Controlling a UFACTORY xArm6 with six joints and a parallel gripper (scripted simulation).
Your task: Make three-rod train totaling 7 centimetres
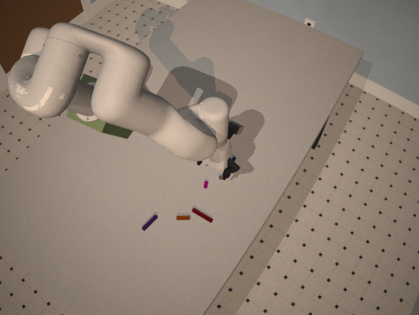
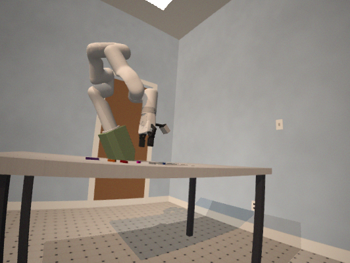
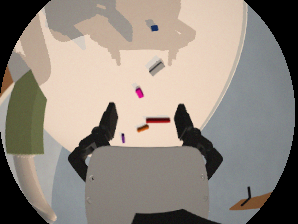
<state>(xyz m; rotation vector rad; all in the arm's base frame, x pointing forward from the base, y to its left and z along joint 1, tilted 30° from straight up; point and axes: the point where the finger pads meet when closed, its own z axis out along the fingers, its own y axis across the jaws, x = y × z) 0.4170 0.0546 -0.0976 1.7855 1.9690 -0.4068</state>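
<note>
My gripper is now 1 cm past the magenta rod, 3 cm to the left of it and 9 cm above it. The rest, counted from my hand: blue rod (11 cm to the left, 9 cm below); red rod (5 cm ahead, 11 cm to the right, 9 cm below); grey rod (2 cm ahead, 3 cm to the left, 9 cm below).
</note>
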